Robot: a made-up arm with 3 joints. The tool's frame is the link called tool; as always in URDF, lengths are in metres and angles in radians. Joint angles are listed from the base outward.
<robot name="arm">
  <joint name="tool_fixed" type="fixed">
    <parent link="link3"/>
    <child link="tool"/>
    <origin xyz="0.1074 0.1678 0.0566" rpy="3.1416 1.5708 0"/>
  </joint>
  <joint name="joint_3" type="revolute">
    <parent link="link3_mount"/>
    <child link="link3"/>
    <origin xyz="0.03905 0.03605 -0.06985" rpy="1.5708 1.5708 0"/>
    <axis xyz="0 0 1"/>
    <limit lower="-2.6" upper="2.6"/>
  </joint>
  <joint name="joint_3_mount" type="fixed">
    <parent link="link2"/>
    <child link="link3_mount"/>
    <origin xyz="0.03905 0.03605 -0.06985" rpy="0 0 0"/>
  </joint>
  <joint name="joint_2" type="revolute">
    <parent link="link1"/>
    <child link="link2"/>
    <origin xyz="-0.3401 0.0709 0.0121" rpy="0 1.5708 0"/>
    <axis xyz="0 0 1"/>
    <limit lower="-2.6" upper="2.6"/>
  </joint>
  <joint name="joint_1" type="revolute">
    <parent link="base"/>
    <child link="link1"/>
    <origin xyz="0 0 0.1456" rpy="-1.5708 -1.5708 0"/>
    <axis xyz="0 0 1"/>
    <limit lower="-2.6" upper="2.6"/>
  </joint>
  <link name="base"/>
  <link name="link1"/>
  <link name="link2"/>
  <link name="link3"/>
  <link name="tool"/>
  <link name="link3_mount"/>
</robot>
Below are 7 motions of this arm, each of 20 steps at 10 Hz.
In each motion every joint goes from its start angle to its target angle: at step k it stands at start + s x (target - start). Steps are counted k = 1, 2, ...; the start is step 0. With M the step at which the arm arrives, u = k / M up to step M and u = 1 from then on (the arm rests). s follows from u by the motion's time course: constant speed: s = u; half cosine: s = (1 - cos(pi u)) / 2; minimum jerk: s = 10 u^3 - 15 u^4 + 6 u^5.
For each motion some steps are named. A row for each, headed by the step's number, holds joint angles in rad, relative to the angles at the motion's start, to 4 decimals.
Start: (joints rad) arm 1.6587 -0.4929 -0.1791
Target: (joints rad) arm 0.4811 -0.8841 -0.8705
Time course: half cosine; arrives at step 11
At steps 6, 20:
6: -0.6726 -0.2234 -0.3949
20: -1.1776 -0.3912 -0.6914

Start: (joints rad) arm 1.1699 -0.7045 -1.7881
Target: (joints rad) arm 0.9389 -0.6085 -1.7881
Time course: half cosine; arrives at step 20
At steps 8, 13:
8: -0.0798 0.0332 0.0000
13: -0.1679 0.0698 0.0000

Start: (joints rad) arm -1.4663 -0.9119 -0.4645
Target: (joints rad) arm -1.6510 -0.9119 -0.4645
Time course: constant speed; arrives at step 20
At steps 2, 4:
2: -0.0185 0.0000 0.0000
4: -0.0369 0.0000 0.0000

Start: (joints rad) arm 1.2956 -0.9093 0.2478
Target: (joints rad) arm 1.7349 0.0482 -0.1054
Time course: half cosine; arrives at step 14
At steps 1, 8, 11, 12, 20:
1: 0.0055 0.0120 -0.0044
8: 0.2685 0.5853 -0.2159
11: 0.3914 0.8531 -0.3147
12: 0.4175 0.9101 -0.3357
20: 0.4393 0.9575 -0.3532

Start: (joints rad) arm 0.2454 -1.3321 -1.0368
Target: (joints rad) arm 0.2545 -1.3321 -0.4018
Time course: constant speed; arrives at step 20
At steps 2, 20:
2: 0.0009 0.0000 0.0635
20: 0.0091 0.0000 0.6350

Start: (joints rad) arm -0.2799 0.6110 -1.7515
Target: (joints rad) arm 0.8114 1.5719 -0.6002
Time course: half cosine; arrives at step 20
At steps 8, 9, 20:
8: 0.3770 0.3320 0.3978
9: 0.4603 0.4053 0.4856
20: 1.0913 0.9609 1.1513

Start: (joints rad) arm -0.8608 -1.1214 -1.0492
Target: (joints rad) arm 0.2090 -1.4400 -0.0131
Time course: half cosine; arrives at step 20
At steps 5, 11, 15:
5: 0.1567 -0.0467 0.1517
11: 0.6186 -0.1842 0.5991
15: 0.9131 -0.2719 0.8844

